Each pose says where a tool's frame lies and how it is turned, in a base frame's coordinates. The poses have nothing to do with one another.
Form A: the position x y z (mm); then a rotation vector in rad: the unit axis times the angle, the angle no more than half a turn.
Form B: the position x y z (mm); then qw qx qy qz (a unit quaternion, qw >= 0). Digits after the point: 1 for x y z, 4 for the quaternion.
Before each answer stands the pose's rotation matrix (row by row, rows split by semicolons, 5 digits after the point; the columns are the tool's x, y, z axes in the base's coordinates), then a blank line. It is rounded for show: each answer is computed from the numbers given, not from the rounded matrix.
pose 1, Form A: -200.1, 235.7, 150.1, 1.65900, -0.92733, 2.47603
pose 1, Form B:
-0.43487 -0.33181 0.83713; -0.29973 -0.82329 -0.48203; 0.84914 -0.46054 0.25857

-200.1, 235.7, 150.1, 0.0101, 0.5315, -0.2971, 0.7932
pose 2, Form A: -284.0, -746.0, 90.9, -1.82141, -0.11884, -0.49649
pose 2, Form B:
0.90419 0.32865 0.27281; -0.16951 -0.31014 0.93546; 0.39204 -0.89208 -0.22472

-284.0, -746.0, 90.9, 0.5851, -0.7809, -0.0509, -0.2129
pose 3, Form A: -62.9, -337.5, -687.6, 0.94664, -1.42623, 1.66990
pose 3, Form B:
-0.46023 -0.88487 0.07203; 0.06728 -0.11566 -0.99101; 0.88525 -0.45125 0.11277

-62.9, -337.5, -687.6, 0.3664, 0.3683, -0.5549, 0.6497
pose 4, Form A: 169.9, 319.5, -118.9, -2.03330, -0.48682, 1.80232
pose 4, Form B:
0.11801 0.00757 -0.99298; 0.49341 -0.86824 0.05202; -0.86175 -0.49609 -0.10619

169.9, 319.5, -118.9, 0.1895, -0.7233, -0.1732, 0.6411
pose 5, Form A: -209.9, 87.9, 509.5, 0.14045, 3.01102, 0.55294
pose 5, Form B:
-0.99284 0.07604 0.09210; 0.10380 0.93079 0.35050; -0.05907 0.35755 -0.93202

-209.9, 87.9, 509.5, 0.0385, 0.0458, 0.9818, 0.1803
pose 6, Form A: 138.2, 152.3, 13.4, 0.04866, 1.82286, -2.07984
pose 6, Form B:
-0.92970 0.29818 0.21619; -0.25342 -0.09197 -0.96297; -0.26726 -0.95007 0.16107

138.2, 152.3, 13.4, 0.1867, 0.0173, 0.6474, -0.7387
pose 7, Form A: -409.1, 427.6, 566.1, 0.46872, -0.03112, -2.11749
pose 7, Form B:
-0.49014 0.80191 -0.34164; -0.81160 -0.56281 -0.15668; -0.31792 0.20047 0.92668

-409.1, 427.6, 566.1, 0.4674, 0.1910, -0.0127, -0.8631
